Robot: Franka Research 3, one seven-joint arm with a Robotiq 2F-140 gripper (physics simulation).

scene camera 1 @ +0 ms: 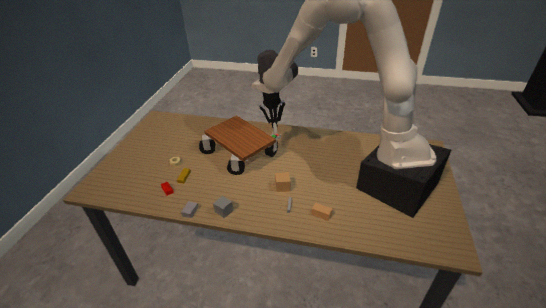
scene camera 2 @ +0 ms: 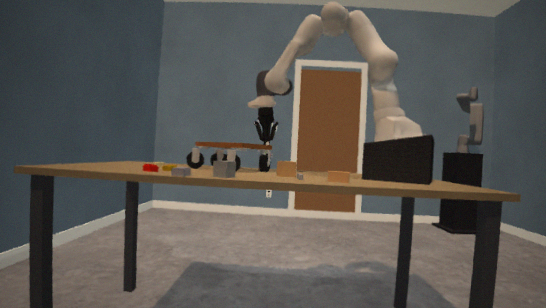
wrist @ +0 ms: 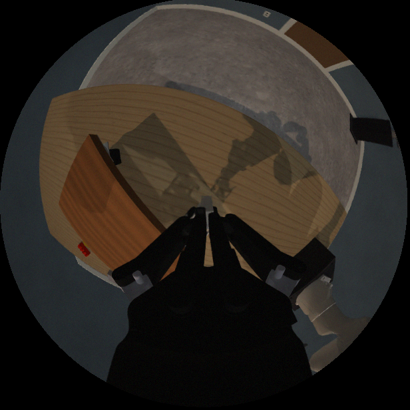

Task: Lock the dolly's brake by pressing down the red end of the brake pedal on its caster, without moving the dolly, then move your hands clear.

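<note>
The dolly [scene camera 1: 240,136] [scene camera 2: 232,145] [wrist: 107,200] stands on its casters, with a flat brown wooden deck. The caster [scene camera 1: 271,150] [scene camera 2: 264,162] under its right corner bears the brake pedal [scene camera 1: 274,136], of which small green and red spots show in scene camera 1. My gripper [scene camera 1: 274,128] [scene camera 2: 266,143] [wrist: 206,203] is shut and empty, pointing down beside that corner, with its tips right at the pedal. Whether they touch it I cannot tell. In the wrist view the pedal is hidden behind the fingers, so its tilt does not show.
The table [scene camera 1: 350,225] [scene camera 2: 100,175] also carries an orange cube [scene camera 1: 283,182], an orange block [scene camera 1: 321,211], a grey cube [scene camera 1: 223,207], a grey block [scene camera 1: 190,209], a red brick [scene camera 1: 167,188], a yellow block [scene camera 1: 184,175] and the arm's black base [scene camera 1: 400,175].
</note>
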